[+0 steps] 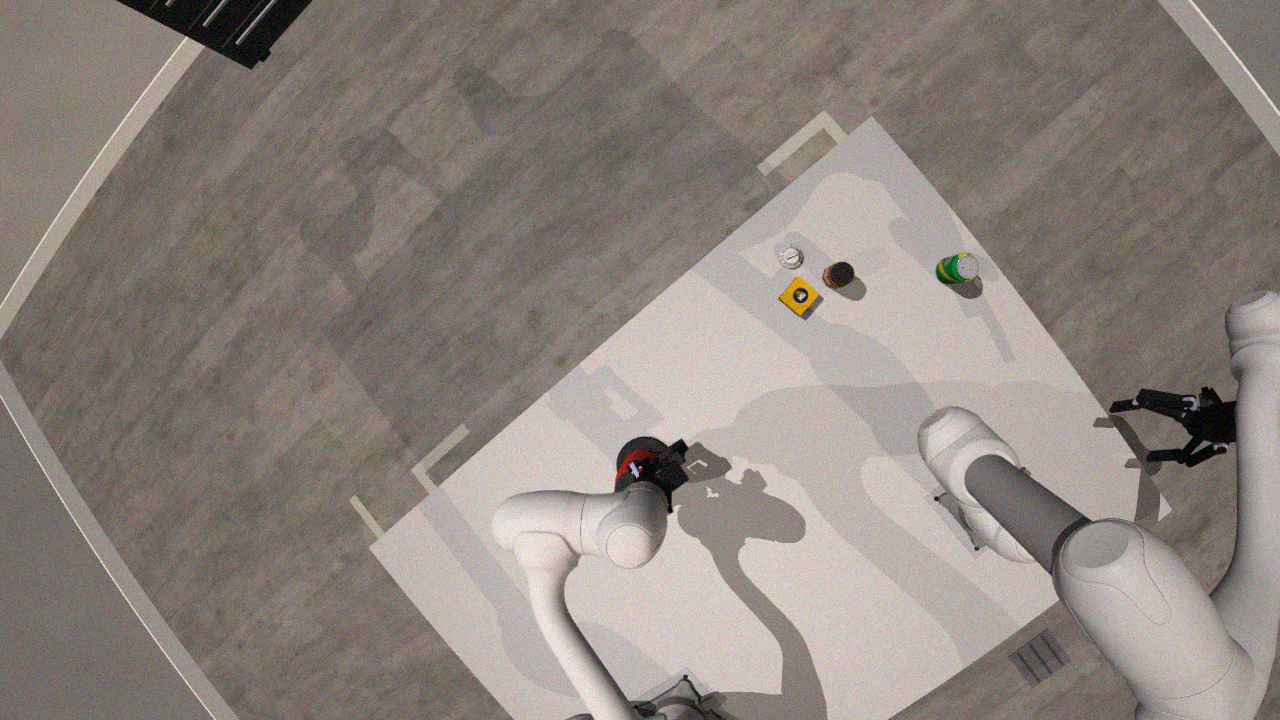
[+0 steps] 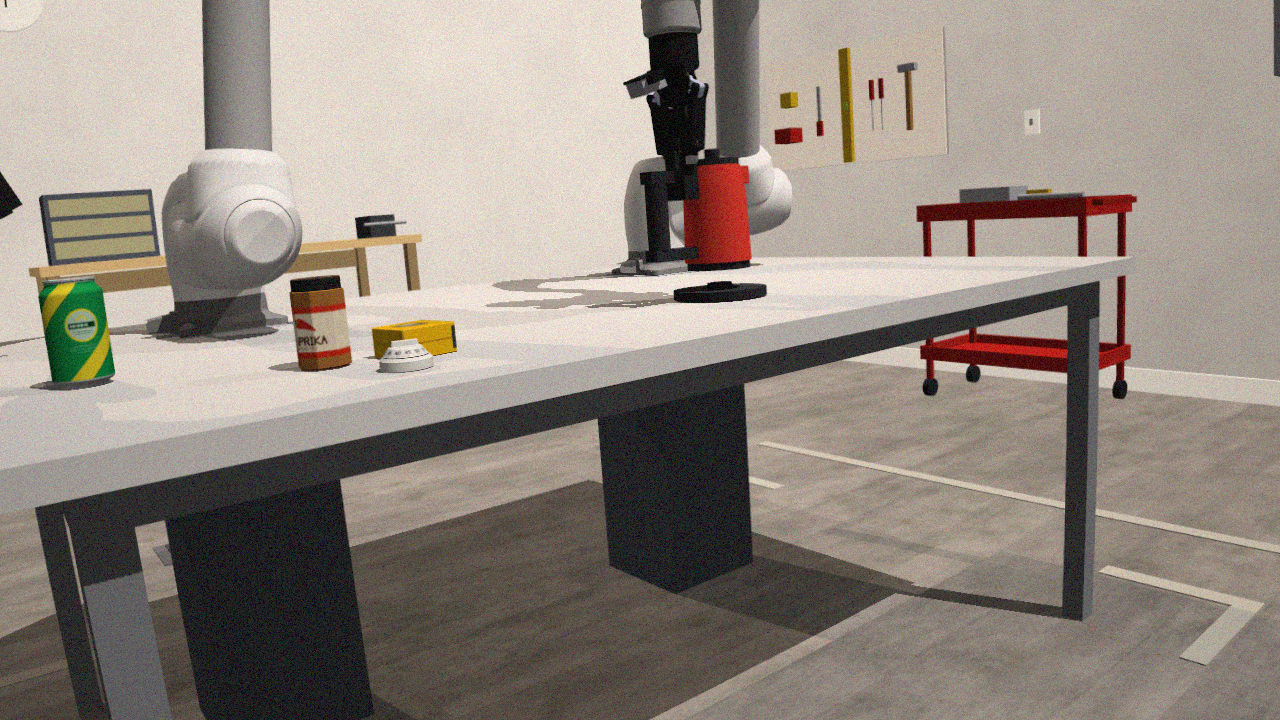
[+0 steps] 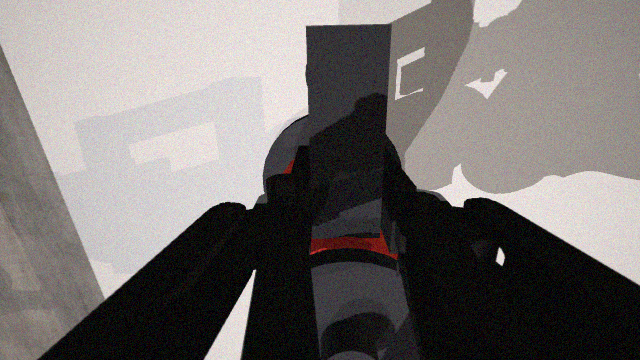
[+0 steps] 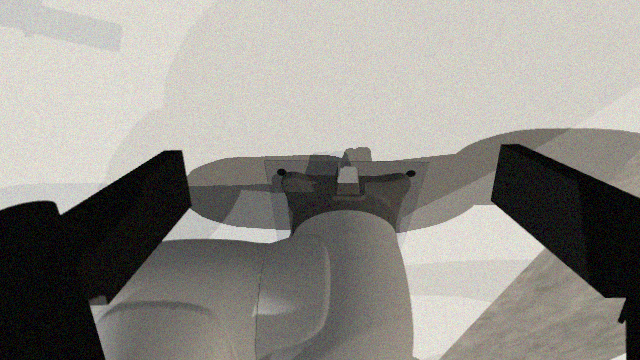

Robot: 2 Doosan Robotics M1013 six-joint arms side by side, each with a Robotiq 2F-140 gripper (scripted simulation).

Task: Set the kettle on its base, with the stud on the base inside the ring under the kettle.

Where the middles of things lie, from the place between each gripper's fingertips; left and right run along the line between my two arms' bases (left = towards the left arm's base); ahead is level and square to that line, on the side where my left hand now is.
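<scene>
My left hand [image 2: 683, 200] is 3 cm to the right of the red kettle [image 2: 716, 232] and 5 cm above it. Distances from my left hand: the round black base [image 2: 722, 291], 6 cm to the left, 1 cm ahead, 18 cm below; the yellow box [image 2: 438, 337], 51 cm to the right, 9 cm ahead, 17 cm below; the white dial timer [image 2: 408, 355], 56 cm to the right, 18 cm ahead, 18 cm below.
Distances from my right hand [image 1: 1131, 432]: the red kettle, 89 cm to the left, 59 cm ahead, 9 cm below; the paprika jar [image 2: 318, 307], 26 cm to the left, 66 cm ahead, 18 cm below; the yellow box, 36 cm to the left, 68 cm ahead, 21 cm below; the white dial timer, 31 cm to the left, 77 cm ahead, 22 cm below.
</scene>
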